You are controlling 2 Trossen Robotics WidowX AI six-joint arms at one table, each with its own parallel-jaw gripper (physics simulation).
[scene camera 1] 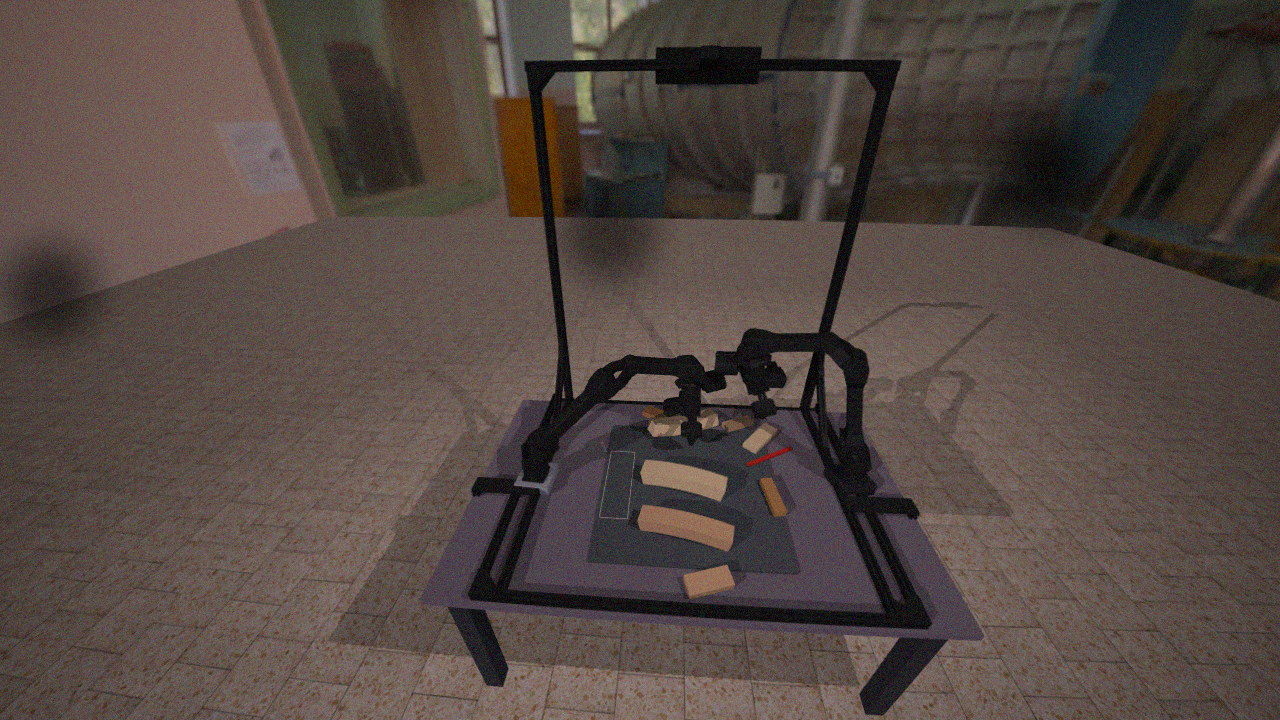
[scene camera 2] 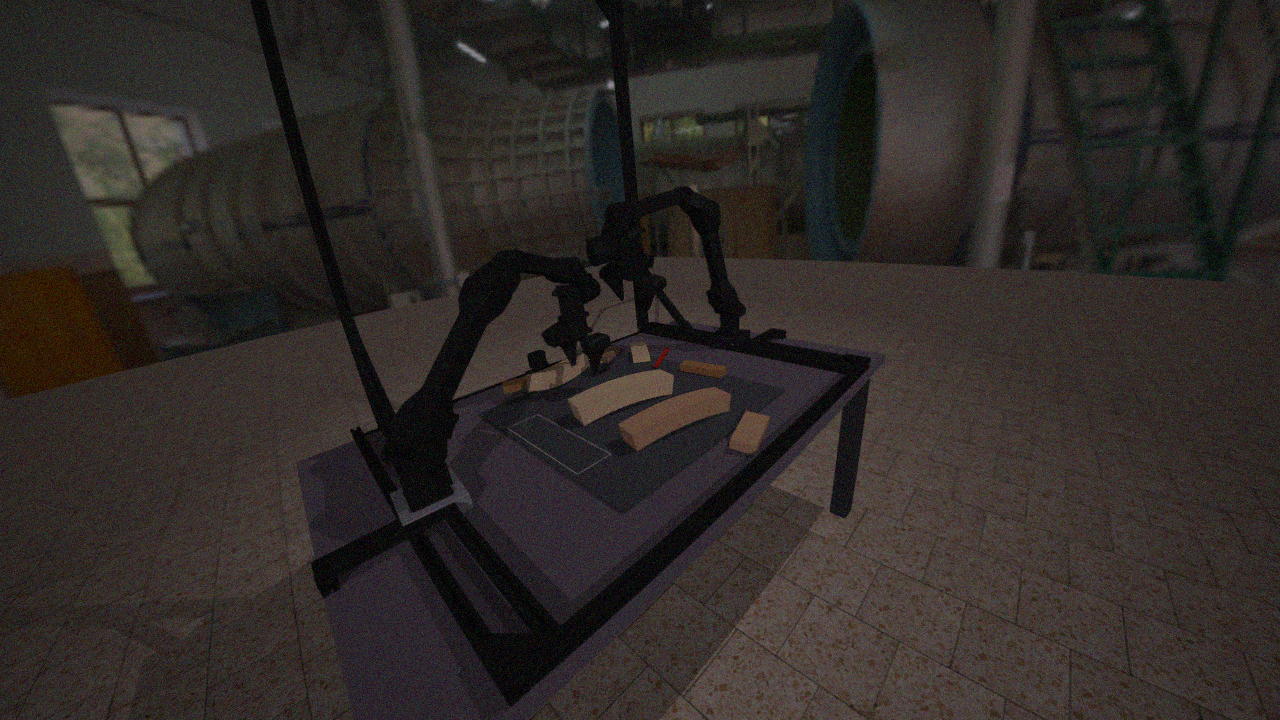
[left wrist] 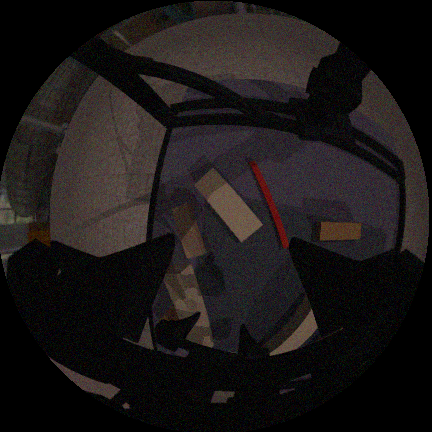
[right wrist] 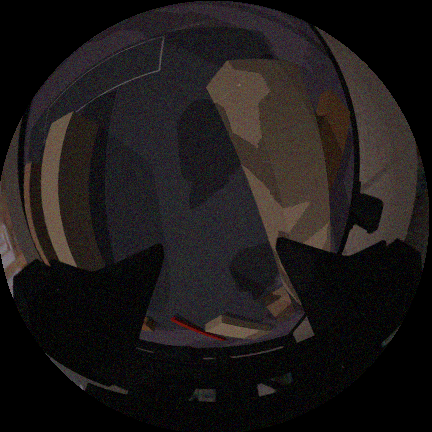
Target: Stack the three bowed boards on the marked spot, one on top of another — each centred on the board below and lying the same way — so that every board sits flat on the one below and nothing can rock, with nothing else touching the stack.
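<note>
A pale bowed board lies mid-mat. An orange-tan bowed board lies in front of it. A third, pale bowed board lies at the mat's back edge, partly hidden by the right gripper in scene camera 1. The marked spot, a thin white outline, has no board on it. My right gripper is open and empty, above the mat near the back board. My left gripper is open and empty, higher at the back right.
A red stick and a pale block lie back right. An orange block lies at the mat's right edge, a tan block in front. Brown blocks lie beside the back board.
</note>
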